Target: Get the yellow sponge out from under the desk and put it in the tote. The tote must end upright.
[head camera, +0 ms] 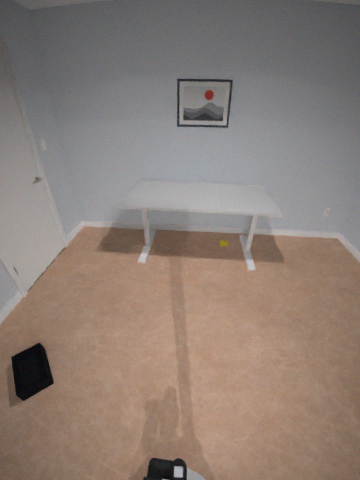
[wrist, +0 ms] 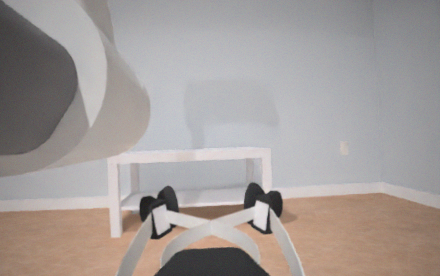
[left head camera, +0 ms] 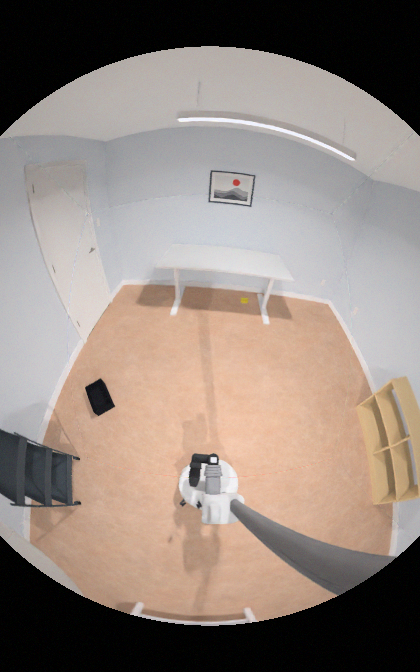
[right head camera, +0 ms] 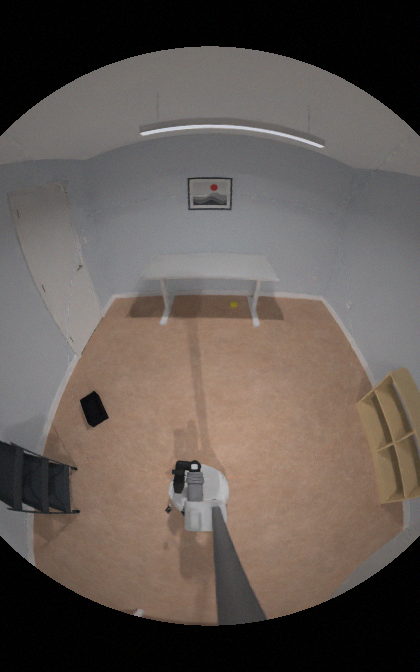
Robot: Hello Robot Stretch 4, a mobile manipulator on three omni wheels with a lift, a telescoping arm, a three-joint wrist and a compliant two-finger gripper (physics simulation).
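Frame: origin at the robot's base, x ahead, y left, z up, level; metres.
Where they show: gripper, fingertip midpoint: (wrist: pixel 211 201) (left head camera: pixel 189 507).
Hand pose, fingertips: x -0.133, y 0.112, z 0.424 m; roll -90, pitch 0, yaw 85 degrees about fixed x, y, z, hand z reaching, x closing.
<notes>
After its pixels a point has its place.
The yellow sponge (head camera: pixel 224 243) {y -0.500, x 2.259, z 0.012 m} (left head camera: pixel 244 300) {y -0.502, x 2.254, z 0.005 m} (right head camera: pixel 234 304) lies on the floor under the white desk (head camera: pixel 200 196) {y -0.146, x 2.132, z 0.692 m} (left head camera: pixel 225 261) {y -0.129, x 2.035, z 0.693 m} (right head camera: pixel 210 266), near the inner side of its right leg. The black tote (head camera: pixel 37 390) {y 0.951, x 0.519, z -0.001 m} (left head camera: pixel 106 408) {y 0.935, x 0.533, z 0.011 m} (right head camera: pixel 100 420) stands upright on the floor, left of and ahead of the robot base, with its open side up. My gripper (left head camera: pixel 191 504) {y 0.112, x -0.133, z 0.424 m} (right head camera: pixel 175 510) (wrist: pixel 211 201) {y 0.112, x -0.133, z 0.424 m} is open with its two fingertips wide apart and nothing between them. It is beside the base, far from both the sponge and the tote. The sponge and tote do not show in the wrist view.
A dark ladder-like stand (left head camera: pixel 48 475) {y 1.086, x -0.203, z 0.392 m} (right head camera: pixel 46 485) is at the left wall. A wooden cubby shelf (left head camera: pixel 371 450) {y -1.696, x -0.036, z 0.048 m} (right head camera: pixel 371 440) stands at the right wall. A low white table (wrist: pixel 195 155) {y 0.119, x -1.406, z 0.402 m} with a lower shelf stands against a wall in the wrist view. The desk's two feet extend forward.
</notes>
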